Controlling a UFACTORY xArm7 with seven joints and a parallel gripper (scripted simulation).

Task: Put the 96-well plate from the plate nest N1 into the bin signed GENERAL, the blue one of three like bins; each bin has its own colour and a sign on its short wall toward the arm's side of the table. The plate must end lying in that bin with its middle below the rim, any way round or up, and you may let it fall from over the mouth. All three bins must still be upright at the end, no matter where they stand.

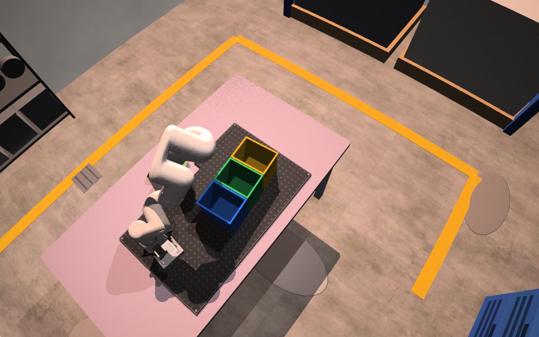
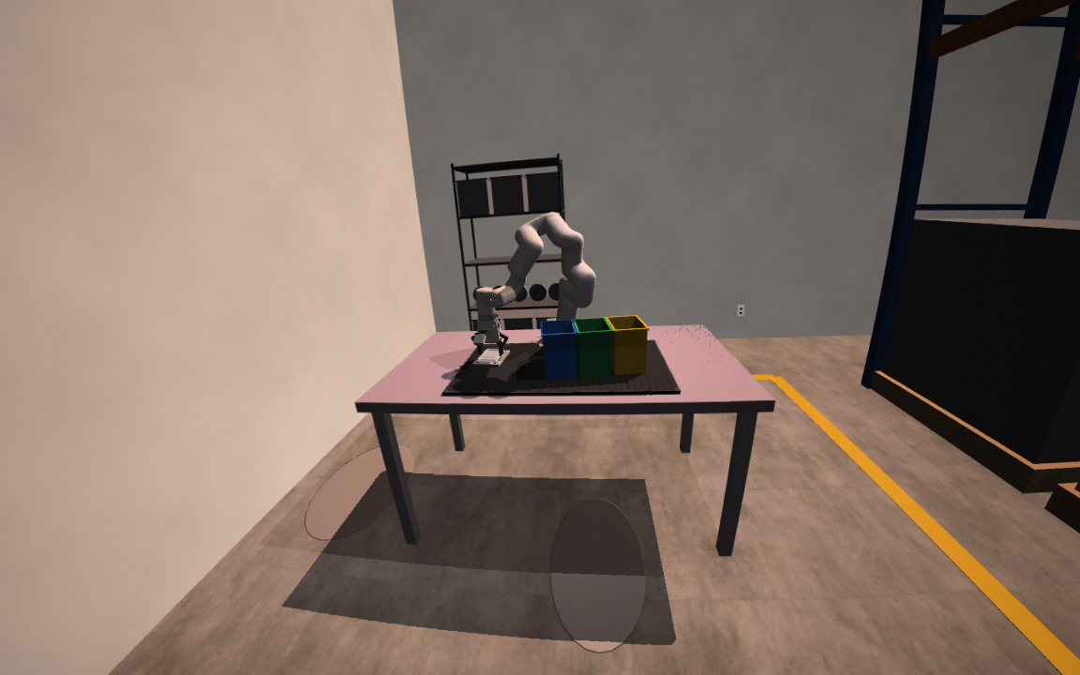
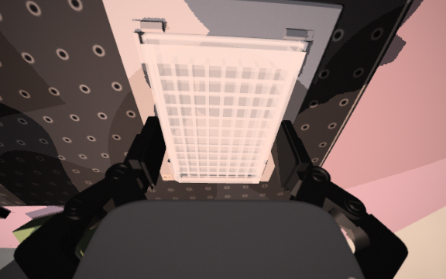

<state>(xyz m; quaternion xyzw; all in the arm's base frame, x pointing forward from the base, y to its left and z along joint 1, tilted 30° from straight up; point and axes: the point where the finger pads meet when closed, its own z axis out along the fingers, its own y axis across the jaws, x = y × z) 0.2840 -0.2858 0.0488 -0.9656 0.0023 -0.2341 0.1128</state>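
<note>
Right now the 96-well plate is 10 mm below my hand. From my hand the other things lie so: plate nest N1: 20 mm below; then green bin: 40 mm ahead, 450 mm to the left, 60 mm above; then blue bin: 70 mm ahead, 320 mm to the left, 60 mm above.
</note>
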